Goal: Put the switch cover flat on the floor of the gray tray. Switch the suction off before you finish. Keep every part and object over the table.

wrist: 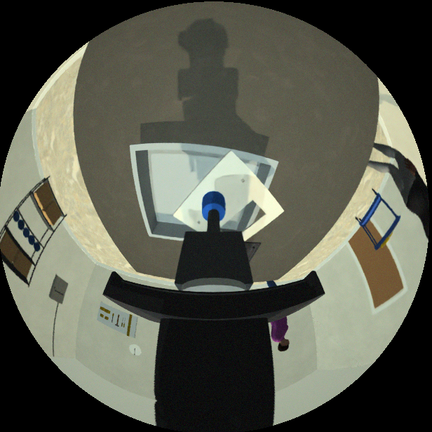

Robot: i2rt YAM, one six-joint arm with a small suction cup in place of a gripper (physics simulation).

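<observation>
The cream switch cover point(231, 172), a flat plate with a rectangular opening and small screw holes, hangs under my blue suction cup point(213, 201), which is on and holds it. The gray tray point(165, 172) lies below, with its pale floor showing left of the cover. The cover is turned about diagonally to the tray's sides. It overlaps the tray's middle and right part, and its right corner reaches past the tray's right rim in this view. The height between cover and tray is hard to tell. The cover hides part of the tray's floor and right wall.
The tray stands on the dark table point(315, 150). The arm's shadow falls behind and across the tray. A small dark part point(253, 250) shows beside the wrist. Beyond the table are a person point(417, 192) at the right, another in purple point(279, 330), and a shelf unit at the left.
</observation>
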